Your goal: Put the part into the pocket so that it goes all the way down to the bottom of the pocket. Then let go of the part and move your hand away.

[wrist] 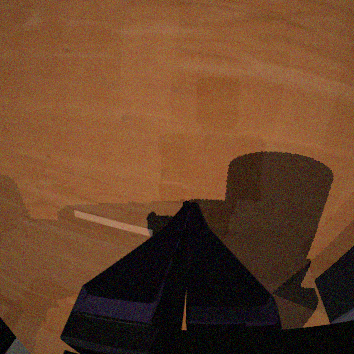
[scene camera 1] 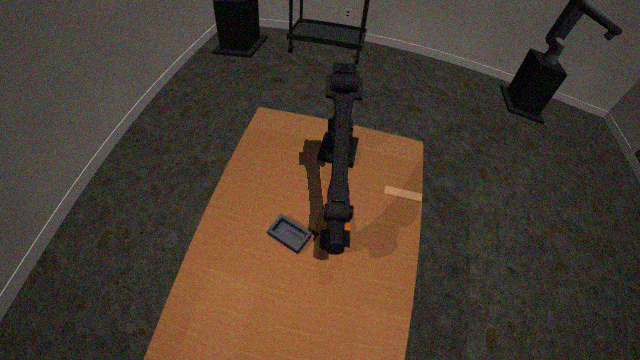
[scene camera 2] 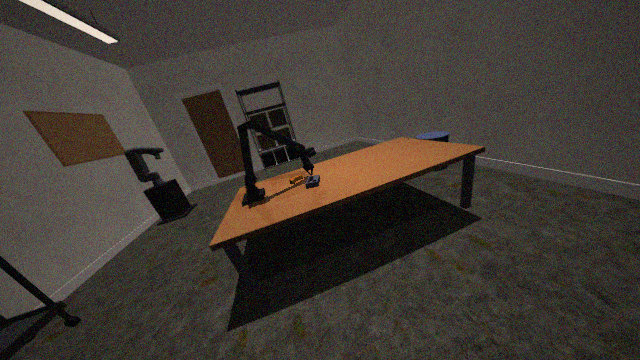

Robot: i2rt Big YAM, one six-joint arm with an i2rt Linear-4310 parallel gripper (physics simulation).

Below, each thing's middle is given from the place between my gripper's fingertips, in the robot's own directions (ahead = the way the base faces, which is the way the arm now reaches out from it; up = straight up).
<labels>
Right now the pocket (scene camera 1: 284, 230) is 2 cm behind my hand, 18 cm to the right of it and 1 cm above it.
</labels>
